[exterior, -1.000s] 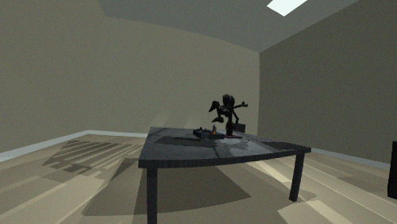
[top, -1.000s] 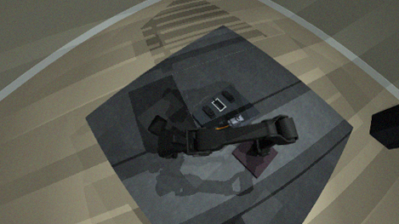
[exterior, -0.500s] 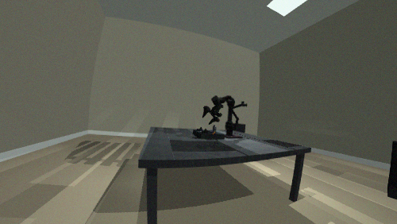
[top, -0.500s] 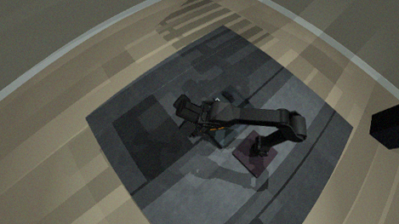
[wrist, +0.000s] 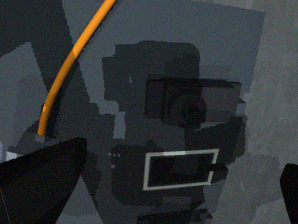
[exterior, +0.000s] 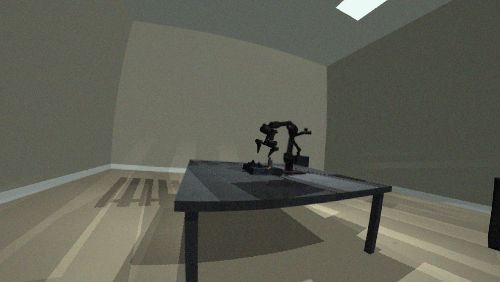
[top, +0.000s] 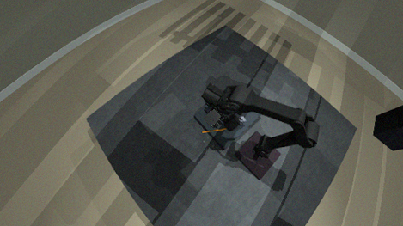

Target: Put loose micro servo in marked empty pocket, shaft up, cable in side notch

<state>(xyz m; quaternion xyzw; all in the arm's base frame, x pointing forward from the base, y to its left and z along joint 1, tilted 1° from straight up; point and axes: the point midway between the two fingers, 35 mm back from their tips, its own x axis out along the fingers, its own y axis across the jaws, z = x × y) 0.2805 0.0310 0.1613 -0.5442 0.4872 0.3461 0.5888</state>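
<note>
My gripper tip is now 120 mm above the dark deck, 80 mm past it and 70 mm to the left of it.
</note>
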